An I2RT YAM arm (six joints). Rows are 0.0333 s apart.
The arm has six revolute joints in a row. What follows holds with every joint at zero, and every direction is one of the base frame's.
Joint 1 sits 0.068 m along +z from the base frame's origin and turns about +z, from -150 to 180 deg.
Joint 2 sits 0.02 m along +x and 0.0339 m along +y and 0.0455 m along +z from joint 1 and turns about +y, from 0 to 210 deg.
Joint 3 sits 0.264 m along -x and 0.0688 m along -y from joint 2 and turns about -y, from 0 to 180 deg.
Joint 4 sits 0.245 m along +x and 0.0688 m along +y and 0.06 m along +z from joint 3 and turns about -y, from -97 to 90 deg.
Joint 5 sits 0.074 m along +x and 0.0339 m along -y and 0.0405 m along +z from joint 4 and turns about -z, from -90 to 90 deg.
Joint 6 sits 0.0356 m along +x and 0.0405 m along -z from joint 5 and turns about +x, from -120 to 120 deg.
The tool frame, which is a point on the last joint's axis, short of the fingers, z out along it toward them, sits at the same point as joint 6; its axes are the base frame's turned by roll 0, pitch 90 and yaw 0 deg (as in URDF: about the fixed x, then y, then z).
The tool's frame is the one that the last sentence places.
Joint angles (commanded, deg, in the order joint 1, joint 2, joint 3, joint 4, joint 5, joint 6), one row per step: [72.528, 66.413, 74.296, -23.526, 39.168, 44.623]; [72.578, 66.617, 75.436, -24.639, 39.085, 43.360]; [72.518, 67.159, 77.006, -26.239, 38.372, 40.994]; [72.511, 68.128, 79.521, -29.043, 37.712, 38.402]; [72.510, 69.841, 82.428, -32.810, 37.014, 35.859]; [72.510, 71.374, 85.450, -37.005, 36.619, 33.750]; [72.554, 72.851, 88.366, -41.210, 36.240, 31.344]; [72.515, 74.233, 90.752, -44.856, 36.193, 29.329]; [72.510, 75.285, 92.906, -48.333, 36.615, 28.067]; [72.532, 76.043, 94.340, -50.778, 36.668, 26.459]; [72.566, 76.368, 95.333, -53.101, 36.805, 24.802]
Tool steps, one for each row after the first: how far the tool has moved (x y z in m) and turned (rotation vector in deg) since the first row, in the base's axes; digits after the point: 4 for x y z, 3 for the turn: [-0.0005, -0.0006, 0.0039, -1.205, -0.586, 0.396]; [-0.0004, -0.0001, 0.0080, -3.633, -1.477, 1.536]; [-0.0004, 0.0008, 0.0137, -6.880, -2.292, 2.773]; [0.0004, 0.0046, 0.0168, -11.294, -2.635, 4.155]; [0.0008, 0.0066, 0.0204, -15.491, -2.748, 5.225]; [0.0009, 0.0082, 0.0235, -19.958, -2.981, 6.483]; [0.0016, 0.0098, 0.0249, -24.032, -3.094, 7.299]; [0.0018, 0.0097, 0.0267, -27.338, -3.016, 7.507]; [0.0018, 0.0099, 0.0274, -30.278, -3.236, 8.179]; [0.0012, 0.0082, 0.0278, -33.163, -3.538, 8.822]
